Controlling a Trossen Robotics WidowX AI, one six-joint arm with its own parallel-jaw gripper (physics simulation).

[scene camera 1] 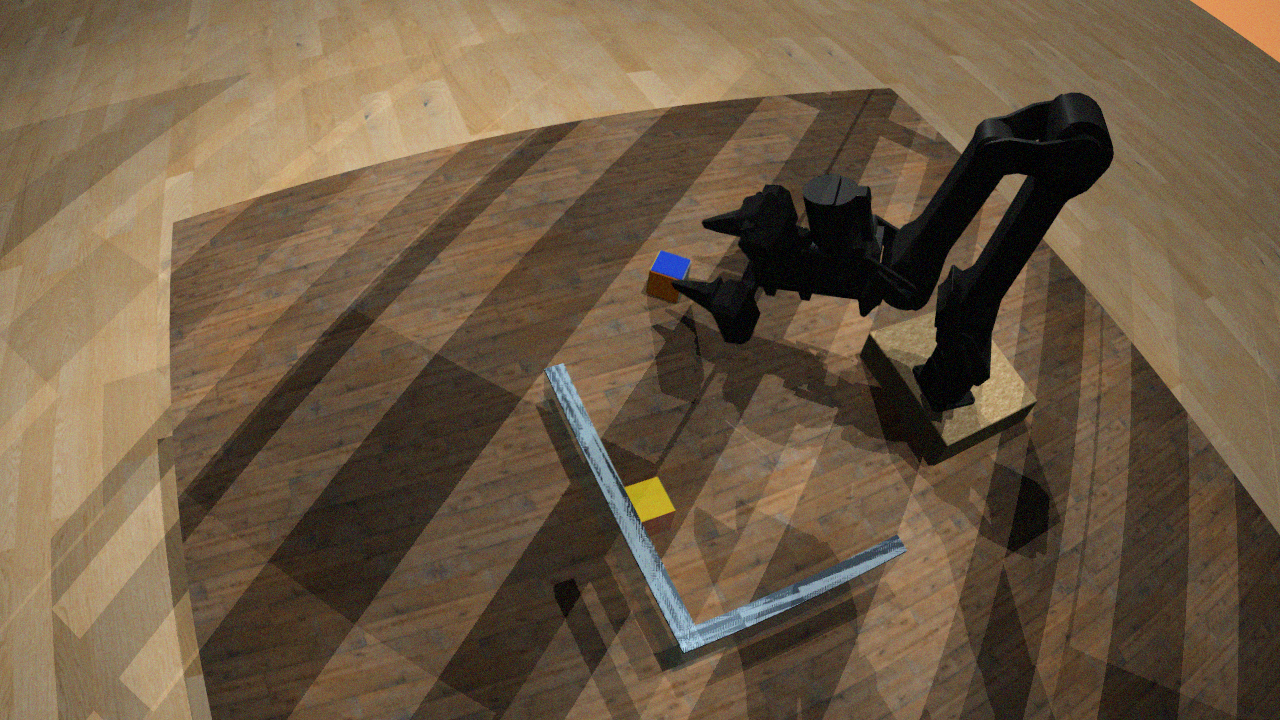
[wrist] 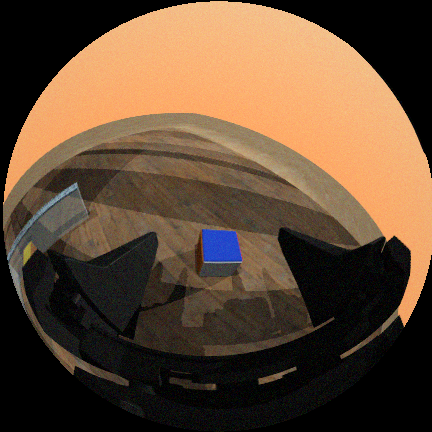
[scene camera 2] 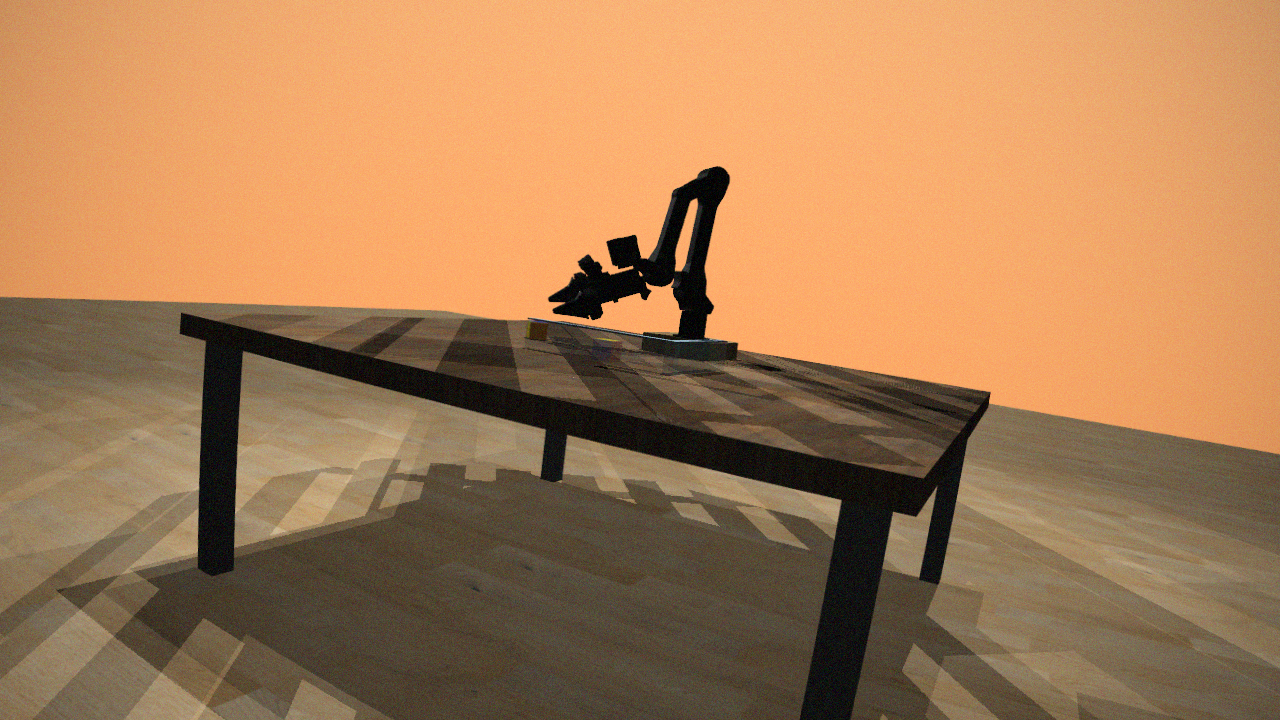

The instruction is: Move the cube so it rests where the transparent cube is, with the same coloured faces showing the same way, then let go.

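Pixels of known places: gripper, between the fingertips: (scene camera 1: 688, 253) (wrist: 218, 236) (scene camera 2: 550, 305); arm's base, origin of its link: (scene camera 1: 943, 386) (scene camera 2: 691, 338).
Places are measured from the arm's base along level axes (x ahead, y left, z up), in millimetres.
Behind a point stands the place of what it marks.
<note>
The cube (scene camera 1: 669, 265) {x 268, y -231, z -2 mm} (scene camera 2: 536, 330) (wrist: 221, 246) {x 263, y -231, z -2 mm} rests on the table, blue face up. An orange side shows in scene camera 1, and a greyish-white side faces the gripper in the wrist view. My gripper (scene camera 1: 690, 253) {x 257, y -209, z 37 mm} (scene camera 2: 552, 305) {x 257, y -209, z 37 mm} (wrist: 218, 236) {x 257, y -209, z 37 mm} is open and empty. It is raised above the table, with its fingertips apart on either side of the cube in the wrist view, not touching it. The transparent cube (scene camera 1: 648, 498) (scene camera 2: 608, 342) (wrist: 28, 253) shows a yellow top beside the long wall; its lower sides are mostly hidden or dim.
Two pale blue see-through walls form an L: the long wall (scene camera 1: 590, 445) {x 415, y 6, z 19 mm} (wrist: 62, 215) {x 413, y -50, z -9 mm} runs beside the transparent cube, and the short wall (scene camera 1: 796, 594) {x 276, y 198, z 19 mm} meets it at a corner. The arm's base block (scene camera 1: 1006, 394) {x -88, y 30, z 0 mm} (scene camera 2: 716, 350) stands on the dark wooden table (scene camera 1: 358, 429) {x 644, y -90, z -41 mm} (scene camera 2: 698, 442) {x 774, y 536, z -55 mm}.
</note>
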